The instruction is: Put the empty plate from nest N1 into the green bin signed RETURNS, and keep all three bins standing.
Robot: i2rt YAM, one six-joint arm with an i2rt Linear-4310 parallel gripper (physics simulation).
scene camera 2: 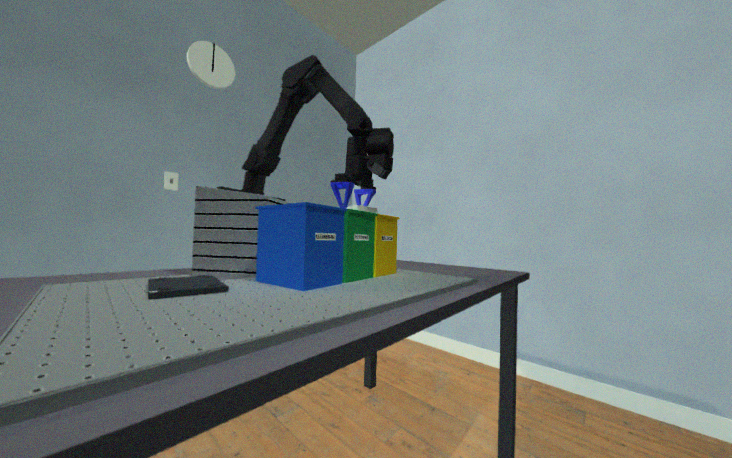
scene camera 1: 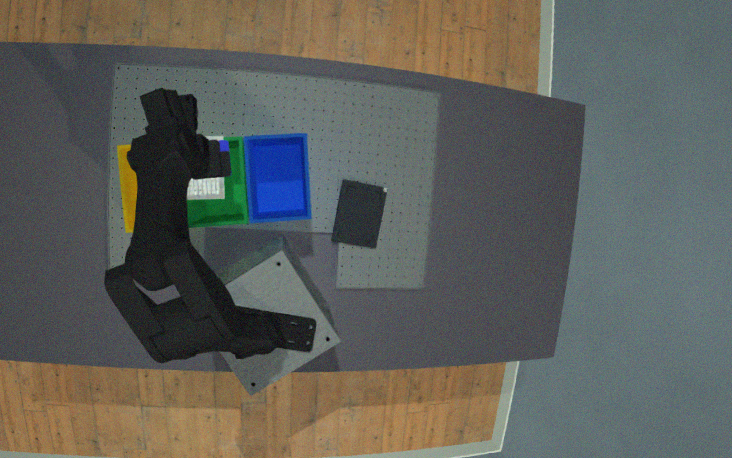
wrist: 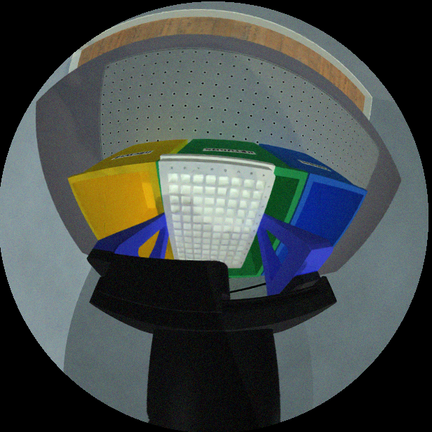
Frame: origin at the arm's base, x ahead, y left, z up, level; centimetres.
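Seen in the pictures: arm's base, link origin: [scene camera 2: 252, 196] [scene camera 1: 266, 327].
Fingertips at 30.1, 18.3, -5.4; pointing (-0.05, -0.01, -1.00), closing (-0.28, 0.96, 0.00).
Offsets run from my fingertips to a thing's top centre, as dx, dy, dz. Level surfaces: height alone.
The white plate {-0.6, -0.1, +1.4} [scene camera 1: 207, 189] [scene camera 2: 362, 208] [wrist: 215, 205], its many square wells facing up, is between the blue fingers of my gripper [scene camera 2: 353, 205] [wrist: 212, 216]. The gripper is shut on its two long sides. The plate looks about level, at rim height over the green bin {-3.1, -2.7, +0.0} [scene camera 1: 244, 205] [scene camera 2: 358, 261] [wrist: 220, 144], whose RETURNS sign reads in the wrist view. Its far end overlaps the bin's front rim in that view; contact is unclear. The yellow bin {-6.4, +9.9, -0.1} [scene camera 1: 129, 183] [scene camera 2: 385, 256] [wrist: 115, 200] and blue bin {+0.1, -15.6, -0.1} [scene camera 1: 308, 178] [scene camera 2: 280, 243] [wrist: 332, 210] stand upright on either side. Nest N1 does not show.
A dark flat block {-5.1, -37.6, -16.6} [scene camera 1: 360, 213] [scene camera 2: 187, 286] lies on the perforated board {dz -18.1} [scene camera 1: 388, 135] [scene camera 2: 134, 334] [wrist: 210, 85], beyond the blue bin. The arm's grey pedestal [scene camera 1: 269, 291] [scene camera 2: 224, 232] stands behind the bins. The arm hides part of the yellow and green bins from above.
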